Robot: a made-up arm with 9 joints. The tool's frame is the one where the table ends.
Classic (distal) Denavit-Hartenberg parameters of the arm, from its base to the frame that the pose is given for. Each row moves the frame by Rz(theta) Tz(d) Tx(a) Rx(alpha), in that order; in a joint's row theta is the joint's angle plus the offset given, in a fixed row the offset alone. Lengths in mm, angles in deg.
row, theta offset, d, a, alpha
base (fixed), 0, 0, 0, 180
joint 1, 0, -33, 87, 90
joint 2, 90, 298, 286, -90
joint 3, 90, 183, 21, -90
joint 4, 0, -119, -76, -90
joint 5, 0, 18, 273, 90
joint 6, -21.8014, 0, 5.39, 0
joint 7, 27.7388, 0, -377.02, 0
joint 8, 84.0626, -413, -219, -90
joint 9, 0, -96, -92, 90
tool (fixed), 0, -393, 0, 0
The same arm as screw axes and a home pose.
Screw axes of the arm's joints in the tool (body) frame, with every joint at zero. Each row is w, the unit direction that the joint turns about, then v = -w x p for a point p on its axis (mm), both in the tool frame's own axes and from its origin. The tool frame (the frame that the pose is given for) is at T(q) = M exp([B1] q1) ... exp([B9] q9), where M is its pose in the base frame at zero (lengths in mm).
B1 = (0, 0, -1, 354.0, 430.0, 0.0)
B2 = (0, 1, 0, -1211.0, 0.0, 517.0)
B3 = (-1, 0, 0, 0.0, -925.0, -56.0)
B4 = (0, 0, 1, -77.0, -334.0, 0.0)
B5 = (1, 0, 0, 0.0, 806.0, 1.0)
B6 = (0, 0, 1, -274.0, -352.0, 0.0)
B7 = (0, 0, 1, -279.0, -350.0, 0.0)
B8 = (0, 0, 1, 96.0, -311.0, 0.0)
B9 = (0, 1, 0, -393.0, 0.0, 92.0)
M: xyz -430.0 354.0 -1178.0 (mm) quaternion w x y z 1 0 0 0

